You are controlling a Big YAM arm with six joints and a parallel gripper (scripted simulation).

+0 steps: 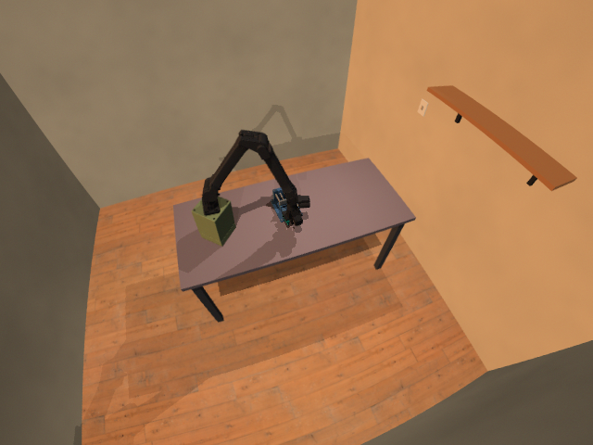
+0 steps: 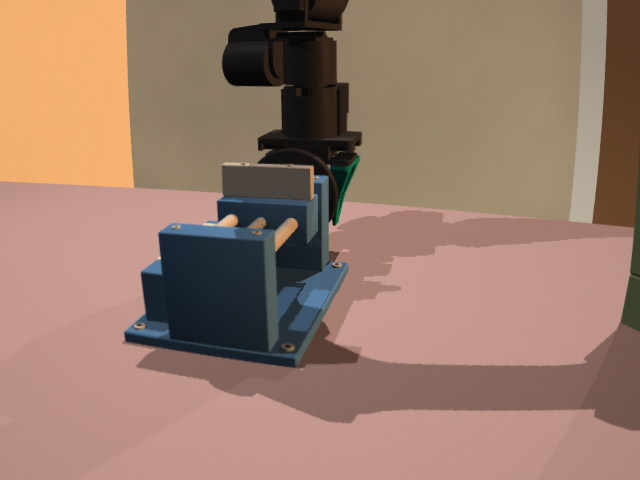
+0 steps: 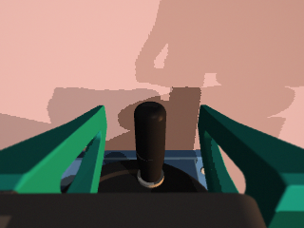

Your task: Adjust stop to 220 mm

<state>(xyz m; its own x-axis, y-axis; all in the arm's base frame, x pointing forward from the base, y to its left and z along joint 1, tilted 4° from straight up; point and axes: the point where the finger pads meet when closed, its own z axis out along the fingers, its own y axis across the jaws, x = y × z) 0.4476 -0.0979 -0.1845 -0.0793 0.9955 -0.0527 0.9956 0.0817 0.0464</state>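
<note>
The black crank handle is 10 mm to the left of my hand. Round my hand: grey stop plate: 10 mm ahead, 120 mm to the left, 50 mm above.
</note>
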